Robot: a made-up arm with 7 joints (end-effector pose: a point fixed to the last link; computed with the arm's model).
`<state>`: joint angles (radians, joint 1 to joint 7).
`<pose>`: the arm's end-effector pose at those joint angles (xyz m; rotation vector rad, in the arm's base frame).
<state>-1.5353 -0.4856 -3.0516 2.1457 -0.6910 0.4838 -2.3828</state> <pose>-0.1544 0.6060 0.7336 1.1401 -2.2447 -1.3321</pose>
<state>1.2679 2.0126 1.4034 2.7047 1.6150 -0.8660 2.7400</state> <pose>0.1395 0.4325 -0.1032 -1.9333 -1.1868 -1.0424</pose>
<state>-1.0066 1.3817 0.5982 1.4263 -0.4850 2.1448 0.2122</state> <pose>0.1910 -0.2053 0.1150 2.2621 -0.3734 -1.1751</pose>
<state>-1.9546 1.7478 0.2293 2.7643 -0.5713 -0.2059 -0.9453</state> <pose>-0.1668 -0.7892 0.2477 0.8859 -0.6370 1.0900</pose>
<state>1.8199 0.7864 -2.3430 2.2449 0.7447 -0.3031 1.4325</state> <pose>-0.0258 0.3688 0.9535 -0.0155 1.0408 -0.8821</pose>
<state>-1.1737 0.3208 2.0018 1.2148 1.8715 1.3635 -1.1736</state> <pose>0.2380 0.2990 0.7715 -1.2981 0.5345 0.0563</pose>
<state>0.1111 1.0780 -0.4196 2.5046 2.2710 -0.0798 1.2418</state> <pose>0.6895 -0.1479 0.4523 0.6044 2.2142 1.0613</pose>
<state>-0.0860 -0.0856 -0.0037 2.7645 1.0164 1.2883 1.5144</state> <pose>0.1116 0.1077 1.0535 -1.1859 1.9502 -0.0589</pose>
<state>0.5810 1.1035 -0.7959 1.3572 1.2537 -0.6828 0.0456</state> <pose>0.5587 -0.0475 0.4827 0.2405 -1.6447 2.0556</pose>
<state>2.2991 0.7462 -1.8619 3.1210 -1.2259 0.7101 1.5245</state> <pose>-0.3249 0.3979 0.9036 0.5547 0.7580 -1.4423</pose>
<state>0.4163 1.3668 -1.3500 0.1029 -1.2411 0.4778 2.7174</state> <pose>0.0729 -0.0976 0.2341 -0.5164 -0.5709 0.6499</pose>
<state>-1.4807 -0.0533 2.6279 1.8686 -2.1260 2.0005 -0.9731</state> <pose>0.2751 0.1893 0.9333 0.6649 0.7420 1.3392</pose>
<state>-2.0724 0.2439 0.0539 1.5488 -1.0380 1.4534 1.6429</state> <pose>-0.2887 -0.3693 0.5498 -1.0927 -0.9747 -0.4254</pose>
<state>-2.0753 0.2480 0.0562 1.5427 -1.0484 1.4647 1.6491</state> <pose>-0.2907 -0.3667 0.5469 -1.0855 -0.9594 -0.4368</pose>
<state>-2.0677 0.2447 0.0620 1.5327 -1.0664 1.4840 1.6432</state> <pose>-0.2884 -0.3643 0.5468 -1.0586 -0.9452 -0.4393</pose>
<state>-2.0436 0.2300 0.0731 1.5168 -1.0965 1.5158 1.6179</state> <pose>-0.2796 -0.3622 0.5516 -1.0017 -0.9312 -0.4279</pose>
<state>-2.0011 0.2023 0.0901 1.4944 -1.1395 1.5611 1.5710</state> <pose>-0.2639 -0.3599 0.5622 -0.9146 -0.9143 -0.4005</pose>
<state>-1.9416 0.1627 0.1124 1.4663 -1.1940 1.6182 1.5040</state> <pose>-0.2423 -0.3568 0.5783 -0.8046 -0.8896 -0.3586</pose>
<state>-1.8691 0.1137 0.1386 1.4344 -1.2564 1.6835 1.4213</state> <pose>-0.2168 -0.3520 0.5993 -0.6845 -0.8537 -0.3064</pose>
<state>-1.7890 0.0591 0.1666 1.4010 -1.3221 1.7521 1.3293</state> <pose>-0.1896 -0.3446 0.6233 -0.5680 -0.8066 -0.2495</pose>
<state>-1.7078 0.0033 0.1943 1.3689 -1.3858 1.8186 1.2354</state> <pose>-0.1632 -0.3347 0.6481 -0.4663 -0.7531 -0.1942</pose>
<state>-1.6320 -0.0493 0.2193 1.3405 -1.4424 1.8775 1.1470</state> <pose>-0.1397 -0.3230 0.6713 -0.3857 -0.7007 -0.1454</pose>
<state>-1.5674 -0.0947 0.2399 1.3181 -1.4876 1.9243 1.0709</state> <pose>-0.1207 -0.3110 0.6908 -0.3271 -0.6572 -0.1055</pose>
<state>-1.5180 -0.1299 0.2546 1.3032 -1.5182 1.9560 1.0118</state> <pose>-0.1069 -0.3008 0.7051 -0.2877 -0.6282 -0.0755</pose>
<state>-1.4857 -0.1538 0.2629 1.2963 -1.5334 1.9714 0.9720</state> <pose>-0.0982 -0.2937 0.7140 -0.2636 -0.6156 -0.0542</pose>
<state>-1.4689 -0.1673 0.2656 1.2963 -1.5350 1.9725 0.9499</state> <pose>-0.0935 -0.2902 0.7181 -0.2505 -0.6178 -0.0400</pose>
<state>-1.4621 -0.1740 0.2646 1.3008 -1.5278 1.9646 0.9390</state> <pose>-0.0912 -0.2893 0.7192 -0.2437 -0.6295 -0.0300</pose>
